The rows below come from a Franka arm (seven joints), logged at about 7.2 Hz.
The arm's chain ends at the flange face. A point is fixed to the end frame.
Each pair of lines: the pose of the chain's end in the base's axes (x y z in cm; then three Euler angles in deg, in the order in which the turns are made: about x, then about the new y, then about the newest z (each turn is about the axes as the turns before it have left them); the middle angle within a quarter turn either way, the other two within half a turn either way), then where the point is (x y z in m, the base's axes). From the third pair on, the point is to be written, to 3 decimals.
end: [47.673 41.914 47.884 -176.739 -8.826 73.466]
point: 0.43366 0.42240 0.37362
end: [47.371 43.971 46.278 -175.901 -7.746 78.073]
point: 0.43250 0.44669 0.35700
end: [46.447 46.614 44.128 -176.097 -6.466 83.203]
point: 0.426 0.475 0.335
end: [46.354 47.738 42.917 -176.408 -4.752 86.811]
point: 0.428 0.488 0.322
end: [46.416 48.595 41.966 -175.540 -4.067 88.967]
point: 0.430 0.499 0.312
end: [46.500 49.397 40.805 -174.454 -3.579 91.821]
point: 0.432 0.510 0.300
